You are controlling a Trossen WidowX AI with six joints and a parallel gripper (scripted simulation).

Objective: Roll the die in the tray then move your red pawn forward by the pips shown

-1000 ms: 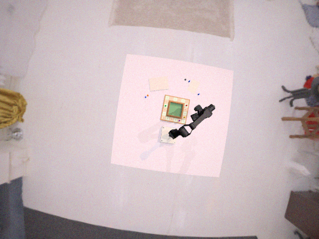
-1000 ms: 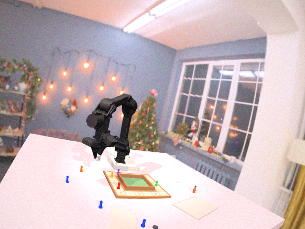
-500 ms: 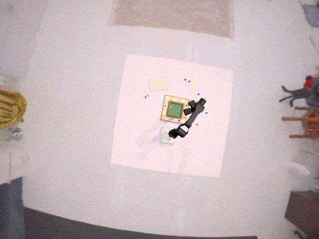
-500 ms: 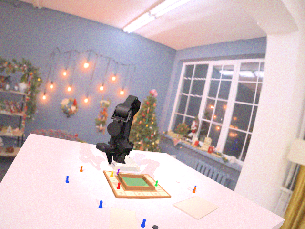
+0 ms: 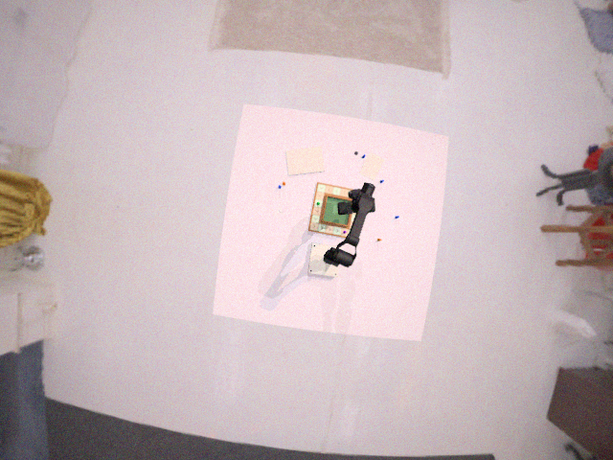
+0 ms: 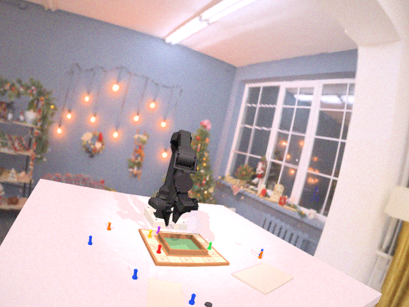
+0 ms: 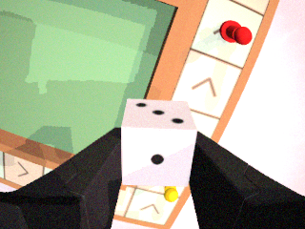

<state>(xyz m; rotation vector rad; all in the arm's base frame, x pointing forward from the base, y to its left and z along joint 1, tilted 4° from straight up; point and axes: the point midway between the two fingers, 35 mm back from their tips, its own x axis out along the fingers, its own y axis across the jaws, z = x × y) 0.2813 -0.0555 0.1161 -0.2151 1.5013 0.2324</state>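
Right now the red pawn is 8 cm below my gripper tip, 5 cm ahead of it and 4 cm to the right of it. Round my gripper tip: white die right at my gripper tip; yellow pawn 8 cm below, 8 cm behind, 4 cm to the right; green tray 10 cm below, 7 cm to the left, 2 cm behind.
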